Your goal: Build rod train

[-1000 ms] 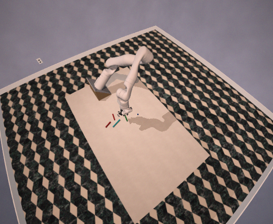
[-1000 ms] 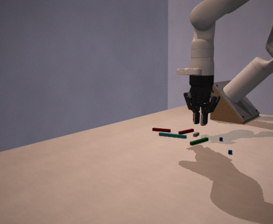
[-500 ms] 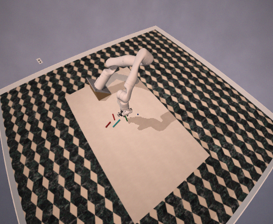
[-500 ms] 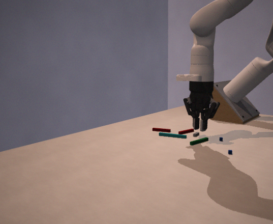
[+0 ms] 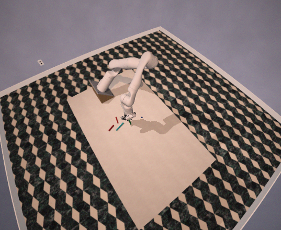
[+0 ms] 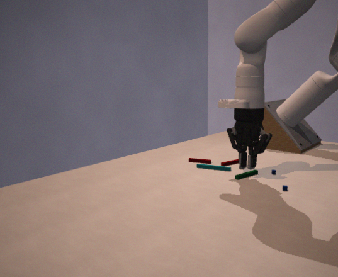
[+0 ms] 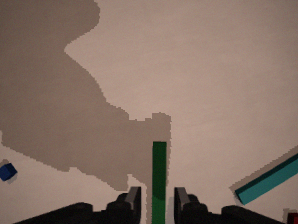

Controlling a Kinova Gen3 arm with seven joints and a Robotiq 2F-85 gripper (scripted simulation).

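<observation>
The green rod is 40 mm below my hand. Also, from my hand: turquoise rod 10 mm behind, 110 mm to the right, 40 mm below; grey rod 70 mm behind, 40 mm to the right, 40 mm below; red rod 90 mm behind, 90 mm to the right, 40 mm below.
</observation>
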